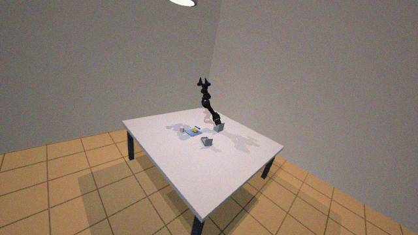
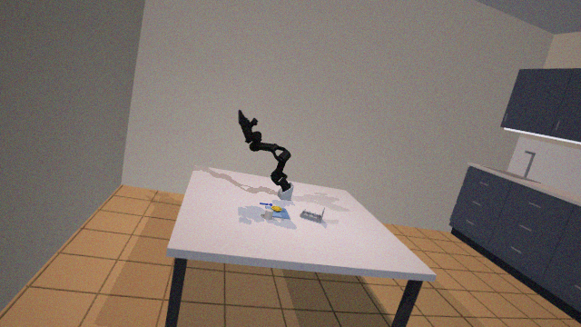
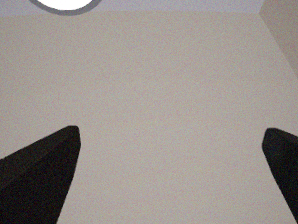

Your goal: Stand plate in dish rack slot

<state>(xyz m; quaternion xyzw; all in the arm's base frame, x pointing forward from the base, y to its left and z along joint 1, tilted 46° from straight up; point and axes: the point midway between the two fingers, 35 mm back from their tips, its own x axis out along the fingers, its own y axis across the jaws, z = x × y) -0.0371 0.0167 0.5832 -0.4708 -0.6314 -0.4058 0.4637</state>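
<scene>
Right now the yellow plate is 260 mm ahead of my gripper tip, 350 mm to the left of it and 510 mm below it. Round my gripper tip: grey dish rack: 270 mm ahead, 570 mm to the left, 500 mm below; blue mat: 280 mm ahead, 350 mm to the left, 520 mm below.
</scene>
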